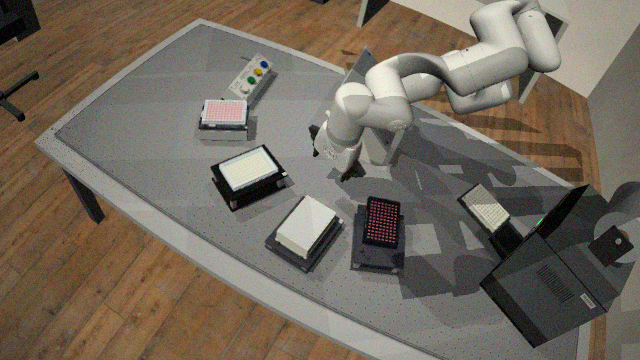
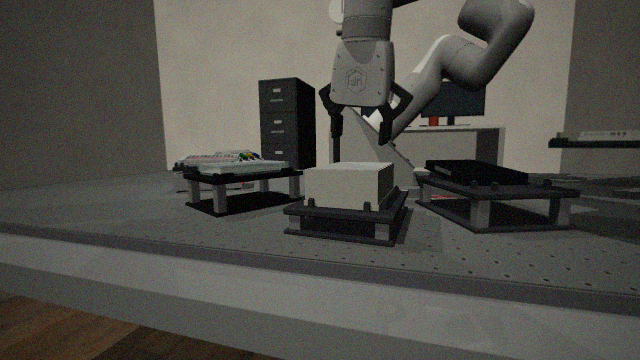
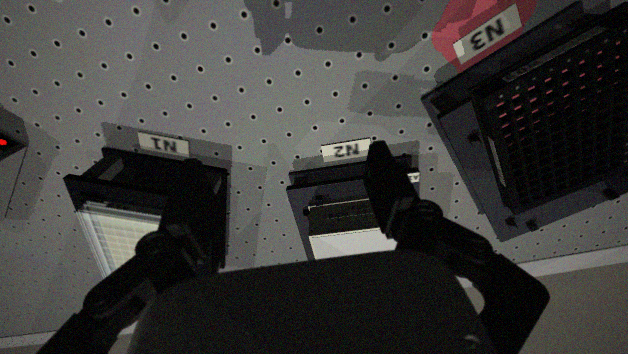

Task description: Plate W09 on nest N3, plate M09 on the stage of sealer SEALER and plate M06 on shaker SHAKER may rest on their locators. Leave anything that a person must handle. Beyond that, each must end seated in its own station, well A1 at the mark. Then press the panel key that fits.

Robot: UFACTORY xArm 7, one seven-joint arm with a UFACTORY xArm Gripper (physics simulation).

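Observation:
Plate W09 (image 1: 382, 222) (image 2: 475, 171) (image 3: 565, 125), black with red wells, lies off-centre on nest N3 (image 1: 375, 261) (image 3: 462, 145), toward one end; whether it rests on locators is unclear. Pale plate M09 (image 1: 484, 207) (image 2: 607, 135) is on the stage in front of the dark sealer (image 1: 555, 280). Pink plate M06 (image 1: 225, 112) is on the shaker (image 1: 223, 134); its seating is too small to tell. The key panel (image 1: 239, 89) has blue, yellow, green and white keys. My gripper (image 1: 330, 165) (image 2: 360, 140) (image 3: 289, 169) is open and empty, above the table behind the nests.
A yellowish plate (image 1: 249, 168) (image 3: 120, 240) is on nest N1 (image 1: 235, 201) (image 3: 145, 172). A tall white block (image 1: 306, 225) (image 2: 345, 185) (image 3: 350, 243) stands on nest N2 (image 2: 345, 212), between N1 and N3. A red patch (image 3: 447, 35) lies by the N3 label.

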